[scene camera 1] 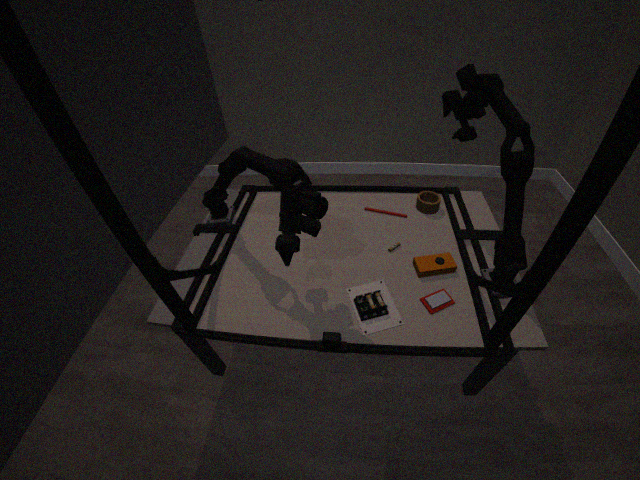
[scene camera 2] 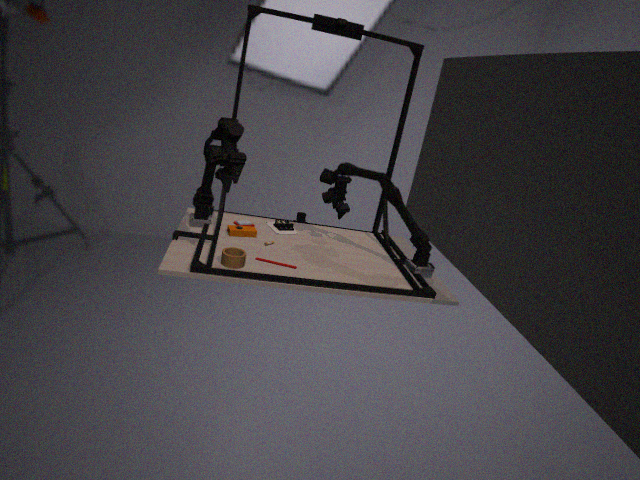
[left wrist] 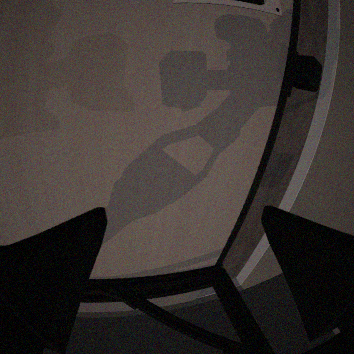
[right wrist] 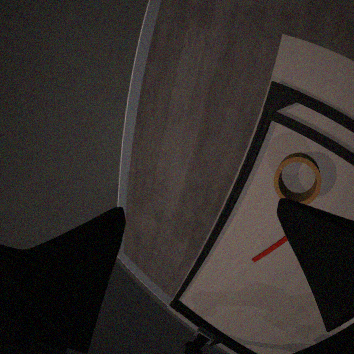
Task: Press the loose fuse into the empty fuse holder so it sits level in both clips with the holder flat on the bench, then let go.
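Pixels of known places: left gripper, fingertip midpoint: (scene camera 1: pixel 288 257) (scene camera 2: pixel 336 213) (left wrist: pixel 186 215); right gripper, fingertip midpoint: (scene camera 1: pixel 448 127) (scene camera 2: pixel 231 188) (right wrist: pixel 203 211); left arm's base, link origin: (scene camera 1: pixel 220 214) (scene camera 2: pixel 419 263) (right wrist: pixel 202 337); right arm's base, link origin: (scene camera 1: pixel 501 279) (scene camera 2: pixel 200 217).
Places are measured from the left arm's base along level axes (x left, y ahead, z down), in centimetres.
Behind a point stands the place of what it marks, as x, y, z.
The loose fuse (scene camera 1: pixel 394 247) {-23.2, 66.6, 3.7} (scene camera 2: pixel 269 243) {-21.9, 66.8, 3.9}, small and tan with metal ends, lies on the bench near the middle right in scene camera 1. The black fuse holder block (scene camera 1: pixel 371 305) (scene camera 2: pixel 283 225) sits on a white plate (scene camera 1: pixel 391 311) {-48.4, 60.5, 4.6} near the front edge in scene camera 1; fuses show in it, but which slot is empty is too small to tell. My left gripper (scene camera 1: pixel 287 260) {-35.8, 31.5, -8.9} (scene camera 2: pixel 341 214) {-35.8, 31.5, -8.9} (left wrist: pixel 186 215) {-35.8, 31.5, -8.9} is open and empty, above the bench, left of the holder in scene camera 1. My right gripper (right wrist: pixel 203 211) {4.8, 91.0, -27.5} is open and empty, high above the far right of the bench in scene camera 1.
An orange box-shaped meter (scene camera 1: pixel 426 265) {-34.3, 74.7, 1.8} (scene camera 2: pixel 241 231) {-29.9, 78.9, 2.2} and a red-framed card (scene camera 1: pixel 431 308) {-49.2, 72.4, 3.9} lie right of the holder in scene camera 1. A red rod (scene camera 1: pixel 385 212) {-2.8, 67.5, 4.2} (scene camera 2: pixel 276 262) {-2.2, 67.6, 4.1} and a tape roll (scene camera 1: pixel 428 202) {-4.7, 84.1, -0.3} (scene camera 2: pixel 233 258) {4.1, 86.6, 0.4} (right wrist: pixel 278 182) {2.8, 84.4, -0.1} are at the back. Dark rails border the bench.
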